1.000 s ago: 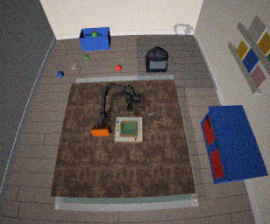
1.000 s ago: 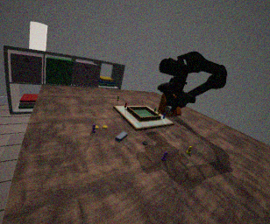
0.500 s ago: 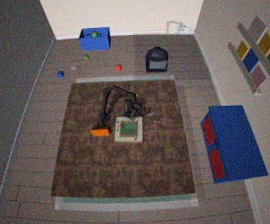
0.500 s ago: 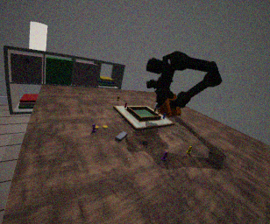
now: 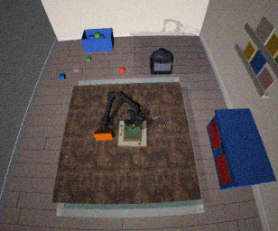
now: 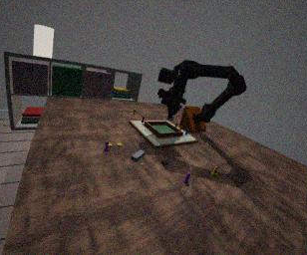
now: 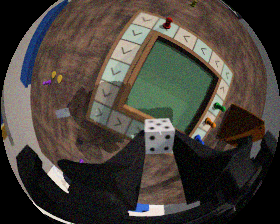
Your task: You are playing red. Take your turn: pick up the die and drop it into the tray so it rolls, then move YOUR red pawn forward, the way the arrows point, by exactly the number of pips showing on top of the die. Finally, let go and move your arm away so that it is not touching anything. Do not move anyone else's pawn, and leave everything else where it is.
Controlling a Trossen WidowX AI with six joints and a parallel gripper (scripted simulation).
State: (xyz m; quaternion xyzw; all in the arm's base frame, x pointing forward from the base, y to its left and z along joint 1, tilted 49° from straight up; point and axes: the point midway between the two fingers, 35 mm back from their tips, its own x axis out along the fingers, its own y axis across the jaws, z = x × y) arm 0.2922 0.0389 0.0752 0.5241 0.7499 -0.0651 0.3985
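The red pawn is 60 mm ahead of my gripper tip, 170 mm to the right of it and 80 mm below it. Also, from my gripper tip: green tray: 20 mm behind, 60 mm to the right, 100 mm below; white die: right at my gripper tip; blue pawn: 140 mm behind, 10 mm to the left, 80 mm below.
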